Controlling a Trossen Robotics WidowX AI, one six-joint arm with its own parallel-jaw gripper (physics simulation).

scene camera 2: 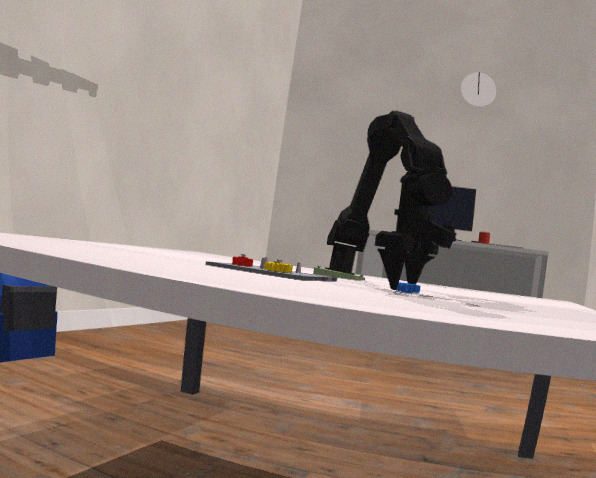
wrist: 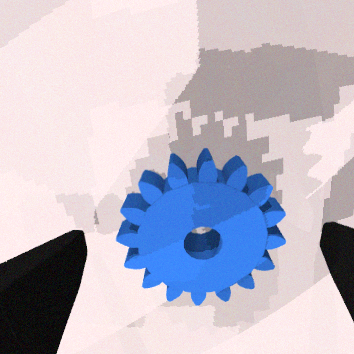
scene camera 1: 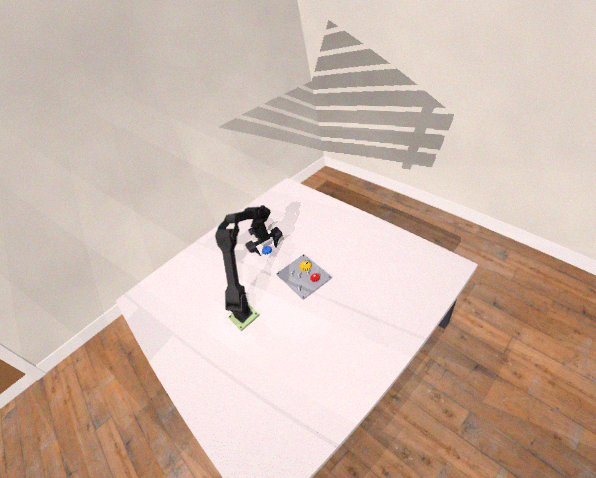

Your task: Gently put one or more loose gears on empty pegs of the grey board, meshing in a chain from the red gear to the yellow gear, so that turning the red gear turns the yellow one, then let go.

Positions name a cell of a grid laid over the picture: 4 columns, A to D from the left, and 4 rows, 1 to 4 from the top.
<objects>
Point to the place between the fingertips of my gripper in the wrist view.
At C3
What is my gripper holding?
Nothing.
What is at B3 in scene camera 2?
A grey board.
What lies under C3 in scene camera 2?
My gripper.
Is my gripper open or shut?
Open.
</objects>
